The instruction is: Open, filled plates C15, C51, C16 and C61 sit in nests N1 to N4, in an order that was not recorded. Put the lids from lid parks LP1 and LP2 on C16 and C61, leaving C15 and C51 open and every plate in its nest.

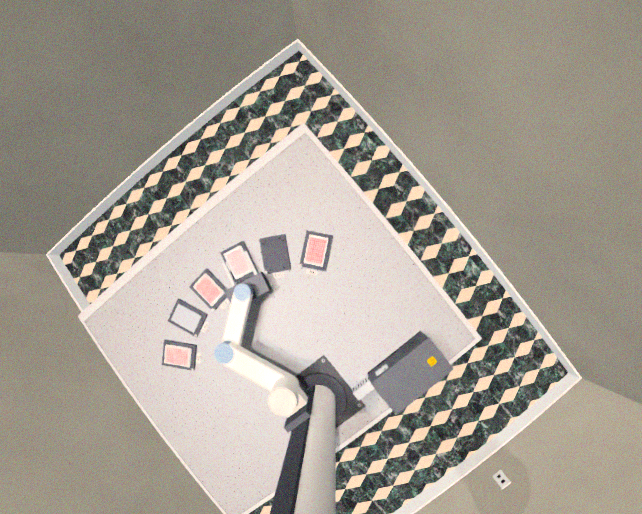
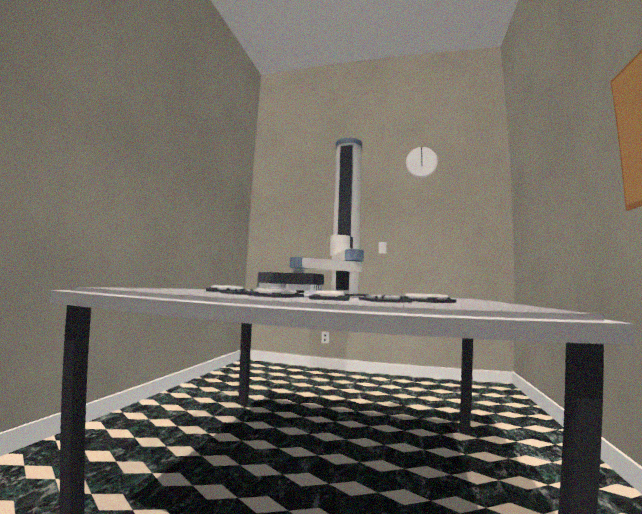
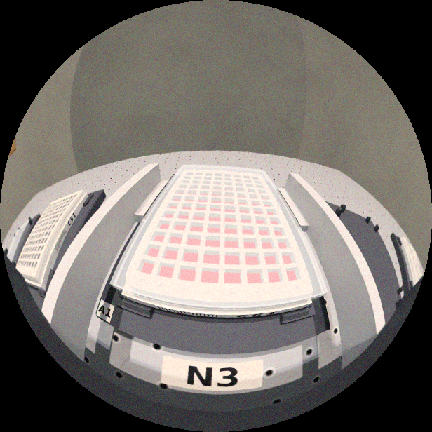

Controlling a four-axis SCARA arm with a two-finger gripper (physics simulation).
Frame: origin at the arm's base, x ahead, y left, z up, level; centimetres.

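Where they show: gripper, fingertip midpoint: (image 1: 234,257) (image 2: 272,286); arm's base, origin of the base link: (image 1: 319,399).
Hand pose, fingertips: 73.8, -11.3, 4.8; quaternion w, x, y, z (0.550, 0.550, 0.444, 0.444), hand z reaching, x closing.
Each offset is from my fingertips to the centre of the thing, as dx, dy, dz. "spot": to the spot under its first point.
My gripper (image 1: 239,262) (image 3: 224,176) is shut on a clear lid (image 3: 317,265), with a finger along each long side. The lid is low over the pink-filled plate {-2.5, +0.5, -0.8} (image 1: 237,260) (image 3: 231,259) in nest N3 (image 3: 215,330), and its rim surrounds the plate's top. That plate's label is partly covered. Plate C51 {-3.4, +19.4, -1.6} (image 1: 207,289) (image 3: 50,232) sits open in the nest to the left. Lid park LP1 {-9.8, -14.8, -2.5} (image 1: 275,253) (image 3: 367,245) holds no lid. A lid {-6.7, +36.4, -2.1} (image 1: 187,316) lies on LP2. Open plates {-17.9, +50.9, -1.6} (image 1: 179,354) {-20.5, -30.1, -1.6} (image 1: 316,250) sit in the two end nests, labels unreadable.
The nests and parks form an arc on the pale table (image 1: 321,187) (image 2: 160,302). A dark grey control box {spot: -82.6, -29.5, +8.0} (image 1: 409,369) stands at the table edge beside the arm's base (image 1: 353,401). The arm's column (image 2: 348,187) rises behind the nests.
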